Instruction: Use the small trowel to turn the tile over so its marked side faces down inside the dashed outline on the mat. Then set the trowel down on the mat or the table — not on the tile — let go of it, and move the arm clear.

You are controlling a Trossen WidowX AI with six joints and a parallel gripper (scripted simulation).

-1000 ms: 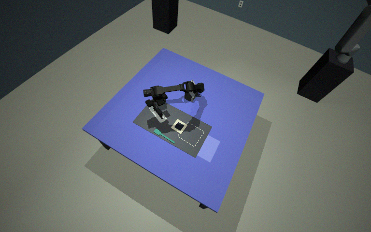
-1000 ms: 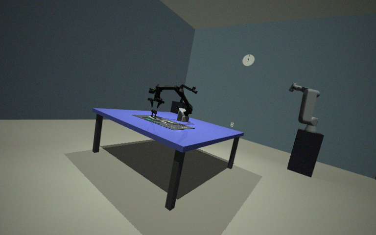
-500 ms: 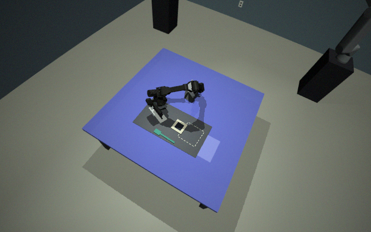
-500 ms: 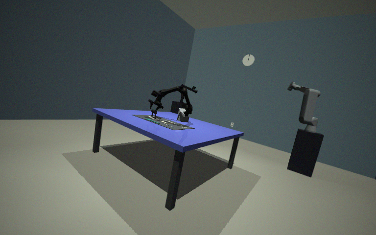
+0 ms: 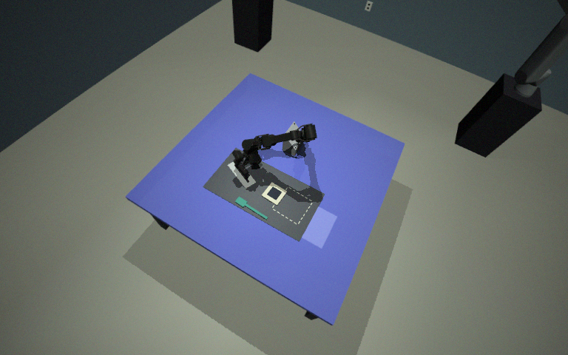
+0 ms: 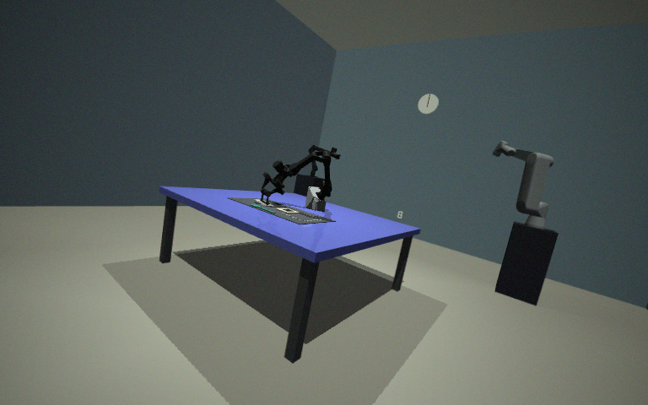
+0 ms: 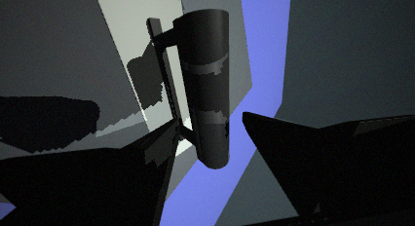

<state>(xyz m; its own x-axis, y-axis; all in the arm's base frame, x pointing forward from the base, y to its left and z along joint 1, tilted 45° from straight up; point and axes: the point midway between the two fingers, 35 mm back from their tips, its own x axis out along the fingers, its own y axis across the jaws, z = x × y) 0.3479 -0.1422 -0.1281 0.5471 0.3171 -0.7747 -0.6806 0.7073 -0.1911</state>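
My gripper tip is now 19 cm to the right of the dark mat, 9 cm above it and 3 cm short of it. The rest, counted from my gripper tip: green trowel (17 cm to the left, 17 cm ahead, 7 cm below); then cream tile (25 cm to the left, 7 cm below, 2 cm ahead).
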